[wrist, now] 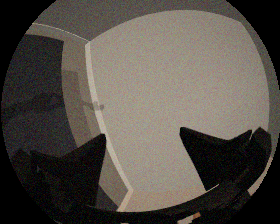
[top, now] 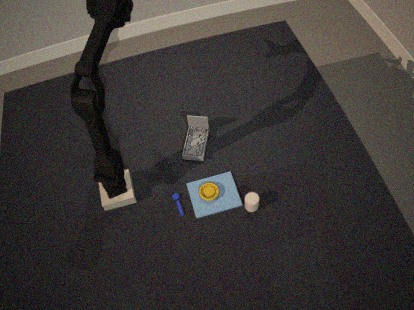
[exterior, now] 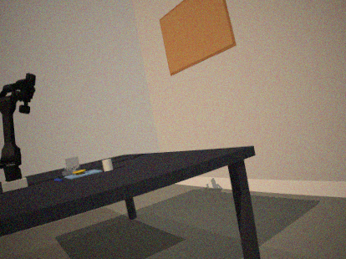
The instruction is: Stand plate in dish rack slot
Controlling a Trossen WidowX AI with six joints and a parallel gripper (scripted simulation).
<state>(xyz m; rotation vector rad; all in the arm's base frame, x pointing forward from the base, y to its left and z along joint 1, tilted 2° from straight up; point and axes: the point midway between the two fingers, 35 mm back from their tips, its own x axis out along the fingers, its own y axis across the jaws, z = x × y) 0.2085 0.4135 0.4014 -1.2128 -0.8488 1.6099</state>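
Now: gripper tip 56 cm to the left of the yellow plate, 44 cm above it and 7 cm short of it. From my gripper tip the other things lie so: white cup 66 cm to the right, 43 cm below, 17 cm ahead; then blue spoon 55 cm to the right, 45 cm below, 3 cm behind; then grey wire dish rack 43 cm below, 37 cm to the right, 11 cm ahead.
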